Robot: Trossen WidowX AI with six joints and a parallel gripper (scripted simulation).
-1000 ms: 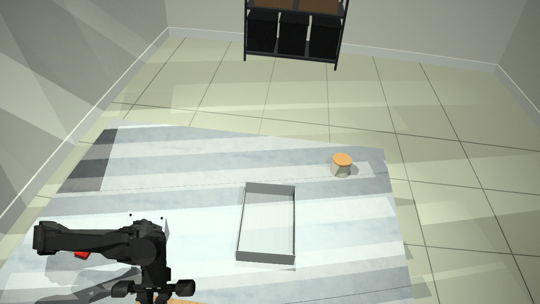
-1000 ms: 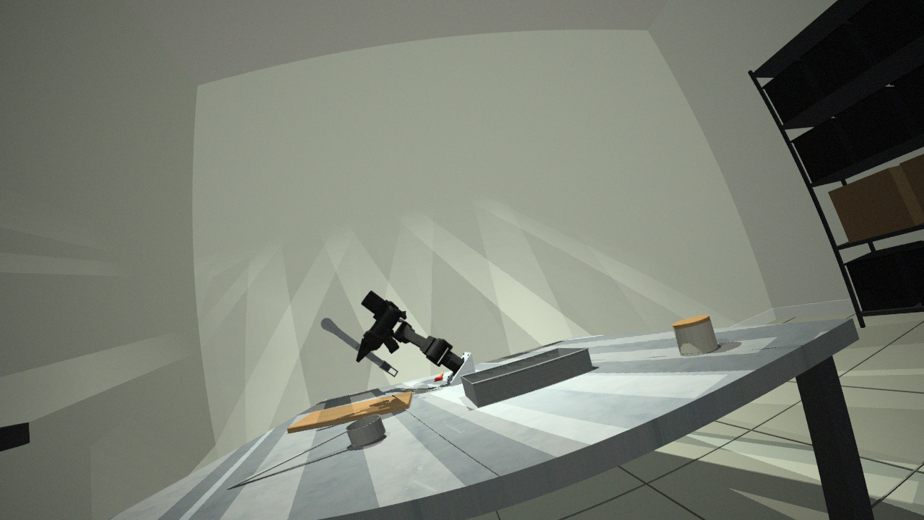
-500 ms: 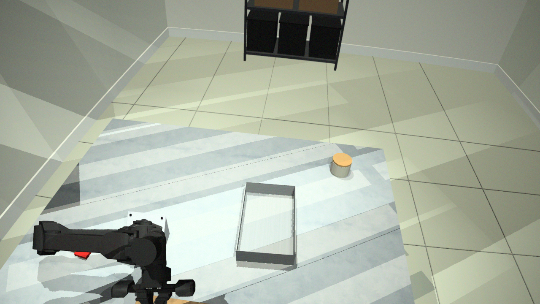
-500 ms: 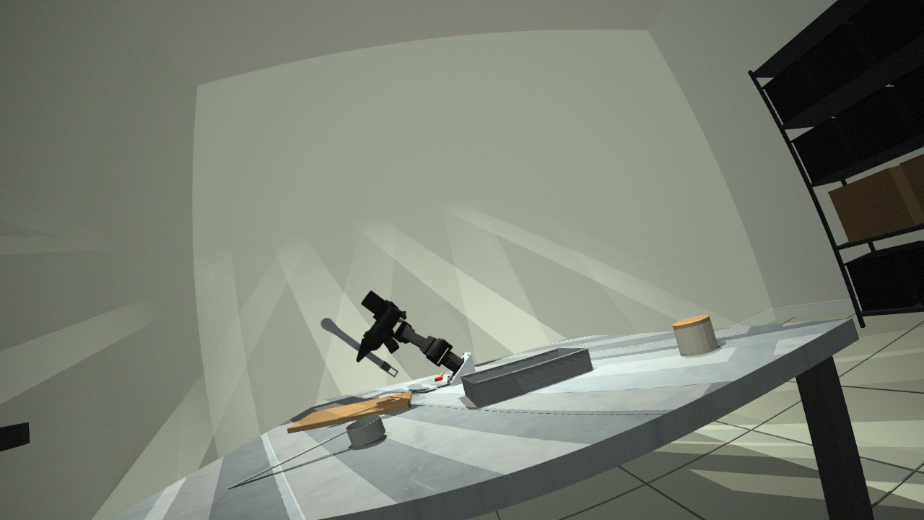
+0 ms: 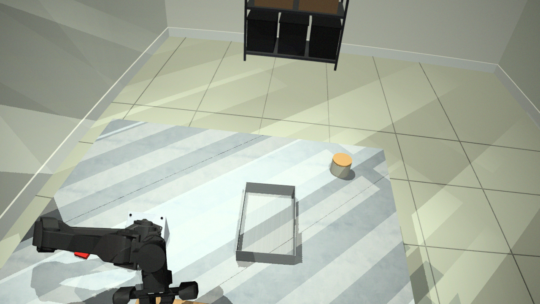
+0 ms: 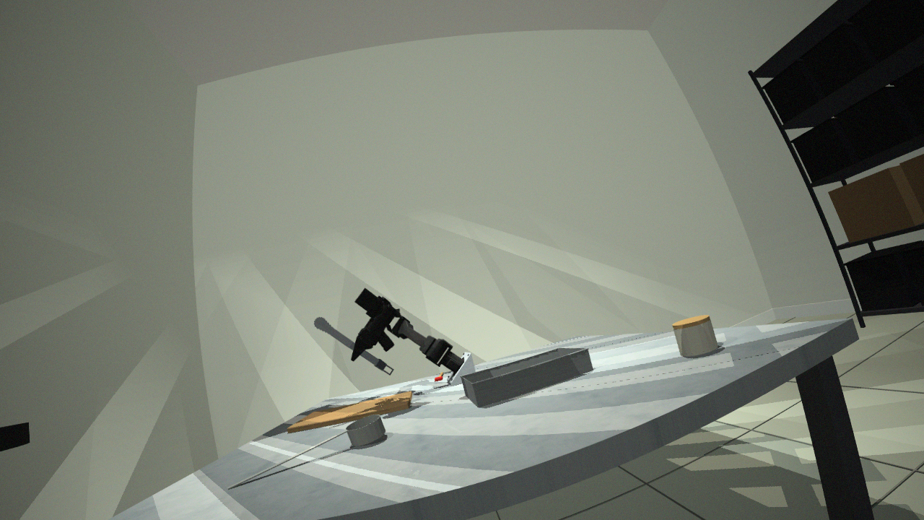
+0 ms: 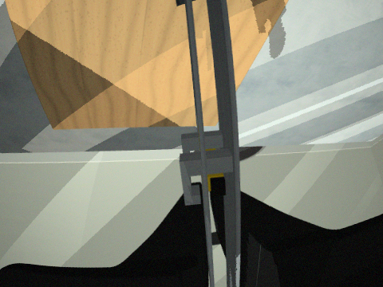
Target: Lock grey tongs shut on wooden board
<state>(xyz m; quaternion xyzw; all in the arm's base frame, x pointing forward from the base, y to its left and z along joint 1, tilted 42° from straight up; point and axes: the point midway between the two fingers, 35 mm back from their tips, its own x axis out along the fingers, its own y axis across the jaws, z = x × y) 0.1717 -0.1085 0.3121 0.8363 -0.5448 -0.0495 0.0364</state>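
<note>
Right now the yellow mark is 4 cm to the left of my gripper tip, 2 cm behind it and 1 cm above it. Also, from my gripper tip: wooden board (16 cm below, 3 cm to the right, 1 cm behind); roasting tin (49 cm to the left, 14 cm below, 14 cm ahead).
</note>
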